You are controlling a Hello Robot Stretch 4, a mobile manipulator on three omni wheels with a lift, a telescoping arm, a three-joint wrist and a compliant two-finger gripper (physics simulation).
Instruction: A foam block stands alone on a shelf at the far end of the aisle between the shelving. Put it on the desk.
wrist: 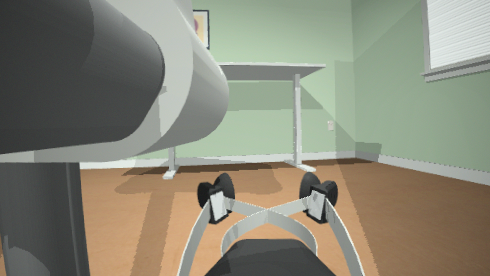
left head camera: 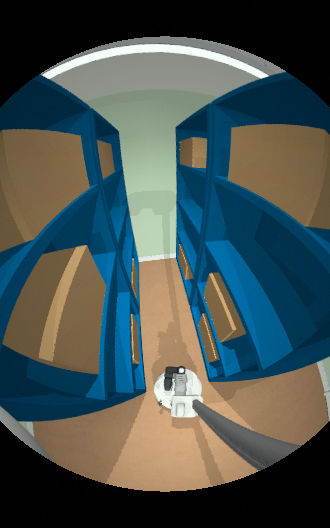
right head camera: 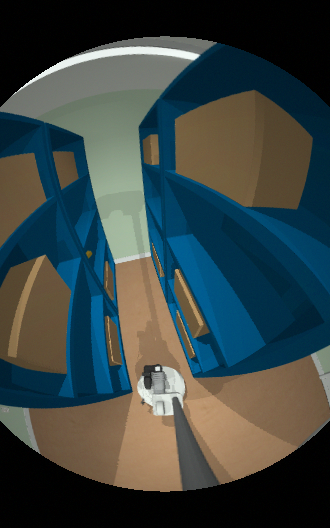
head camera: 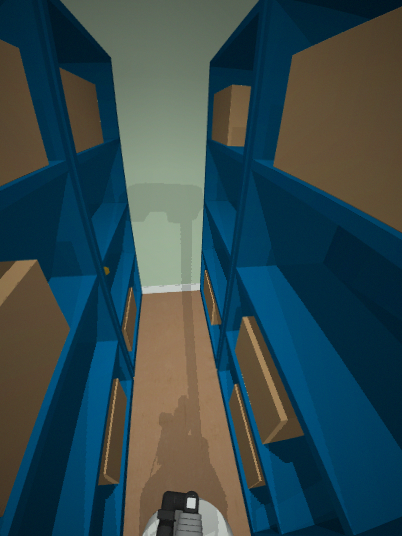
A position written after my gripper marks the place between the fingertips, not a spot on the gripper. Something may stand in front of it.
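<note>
My gripper [wrist: 266, 188] is visible, together with a white desk [wrist: 294, 72].
</note>
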